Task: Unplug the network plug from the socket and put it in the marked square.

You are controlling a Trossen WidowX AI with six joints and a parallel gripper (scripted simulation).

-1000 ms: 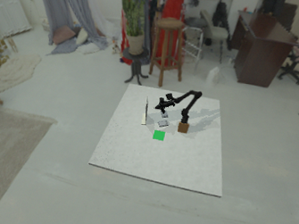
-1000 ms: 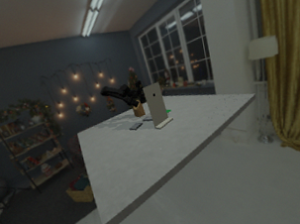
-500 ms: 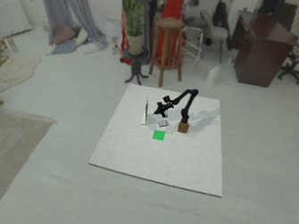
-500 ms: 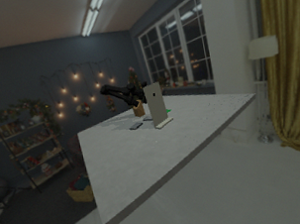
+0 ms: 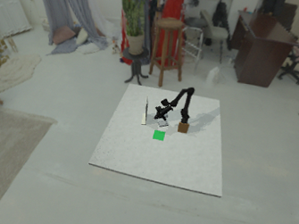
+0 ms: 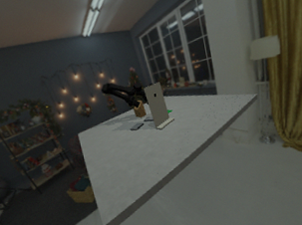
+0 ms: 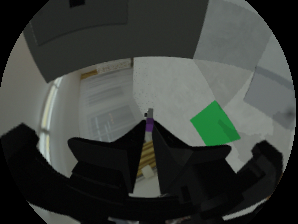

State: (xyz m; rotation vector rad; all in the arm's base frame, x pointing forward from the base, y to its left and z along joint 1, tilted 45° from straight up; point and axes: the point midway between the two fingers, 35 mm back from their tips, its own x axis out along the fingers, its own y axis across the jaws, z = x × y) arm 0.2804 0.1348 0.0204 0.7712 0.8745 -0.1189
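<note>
The green marked square is 80 mm behind my gripper tip, 60 mm to the left of it and 190 mm below it. The rest, counted from my gripper tip: plug: 10 mm ahead; panel: 140 mm ahead, 110 mm to the right, 40 mm below.
</note>
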